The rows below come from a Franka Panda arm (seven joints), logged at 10 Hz.
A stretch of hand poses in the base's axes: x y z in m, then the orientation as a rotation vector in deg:
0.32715, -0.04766, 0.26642, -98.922, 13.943, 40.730
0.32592, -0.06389, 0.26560, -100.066, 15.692, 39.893
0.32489, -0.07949, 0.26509, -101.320, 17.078, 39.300
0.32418, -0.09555, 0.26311, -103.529, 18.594, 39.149
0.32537, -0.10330, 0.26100, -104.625, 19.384, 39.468
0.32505, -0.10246, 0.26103, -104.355, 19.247, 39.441
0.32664, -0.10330, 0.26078, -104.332, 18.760, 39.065
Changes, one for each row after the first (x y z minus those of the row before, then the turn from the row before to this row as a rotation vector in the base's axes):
-0.00123, -0.01623, -0.00082, -1.553, 0.114, -1.246
-0.00103, -0.01560, -0.00051, -1.565, 0.074, -0.842
-0.00071, -0.01606, -0.00198, -2.520, 0.270, -0.396
0.00119, -0.00775, -0.00211, -1.285, 0.420, -0.002
-0.00032, 0.00084, 0.00003, 0.295, -0.041, -0.008
0.00159, -0.00084, -0.00025, 0.200, -0.487, 0.096

